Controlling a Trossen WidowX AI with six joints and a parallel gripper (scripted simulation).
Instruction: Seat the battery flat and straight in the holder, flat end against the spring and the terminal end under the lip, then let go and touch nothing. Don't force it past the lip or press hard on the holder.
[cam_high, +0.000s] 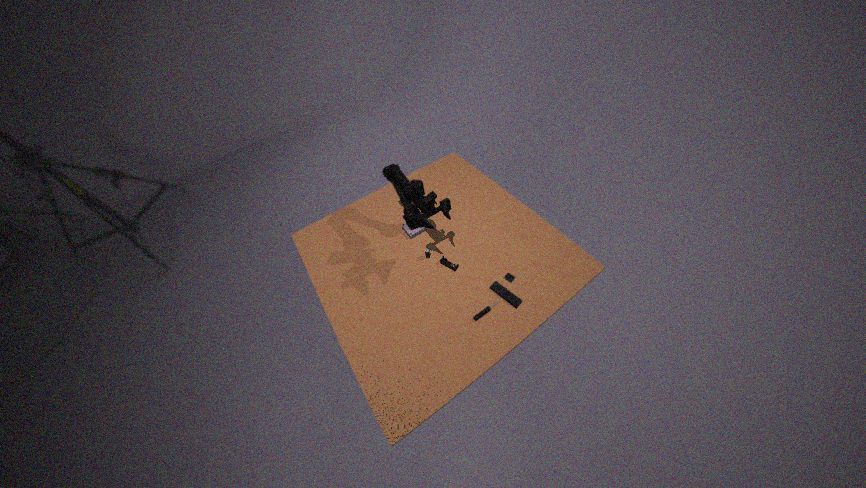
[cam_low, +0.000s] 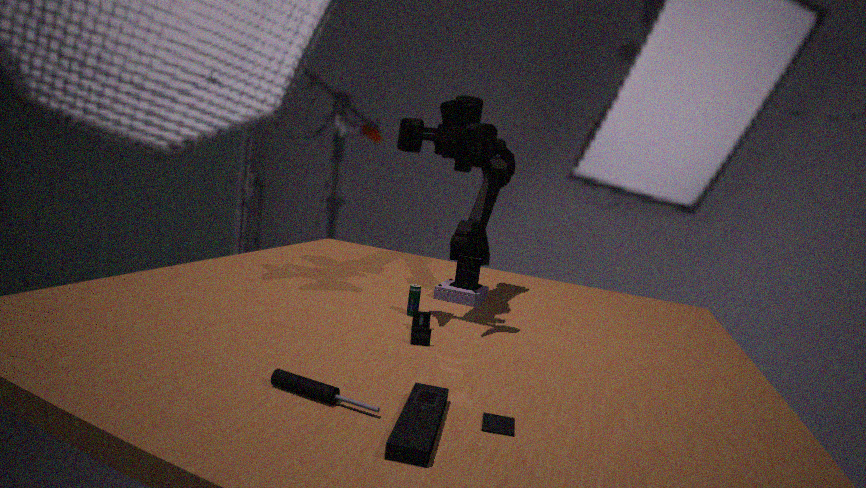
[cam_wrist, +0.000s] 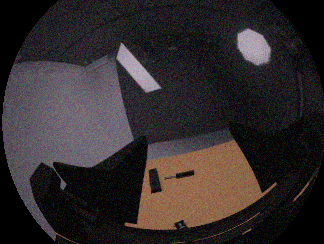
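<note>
Now: the battery 340 mm below my gripper tip, 120 mm behind it and 40 mm to the right of it. Round my gripper tip: black-handled screwdriver (360 mm below, 310 mm ahead, 40 mm to the left); black remote control (350 mm below, 300 mm ahead, 160 mm to the left); battery cover (370 mm below, 240 mm to the left, 230 mm ahead).
</note>
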